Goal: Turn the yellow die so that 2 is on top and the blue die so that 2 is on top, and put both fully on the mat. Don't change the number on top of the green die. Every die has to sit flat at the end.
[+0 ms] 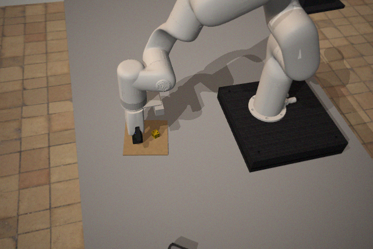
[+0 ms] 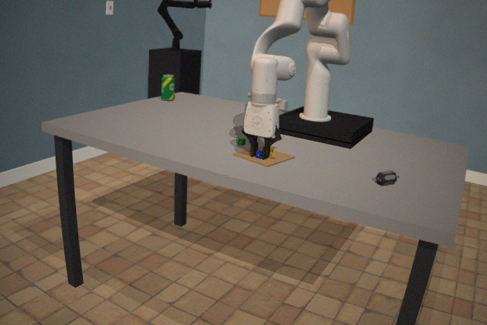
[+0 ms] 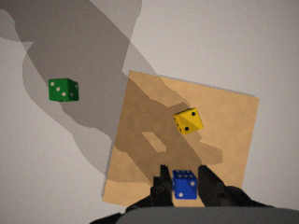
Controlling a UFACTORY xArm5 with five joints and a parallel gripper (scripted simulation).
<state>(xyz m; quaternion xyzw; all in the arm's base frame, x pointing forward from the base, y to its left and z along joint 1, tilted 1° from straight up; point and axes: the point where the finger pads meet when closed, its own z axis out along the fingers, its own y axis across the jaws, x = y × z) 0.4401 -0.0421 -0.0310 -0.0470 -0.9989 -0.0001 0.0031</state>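
The blue die lies 10 mm below my hand. Round my hand: green die 100 mm behind, 110 mm to the right, 20 mm below; then mat 30 mm behind, 20 mm below; then yellow die 60 mm behind, 10 mm to the left, 10 mm below.
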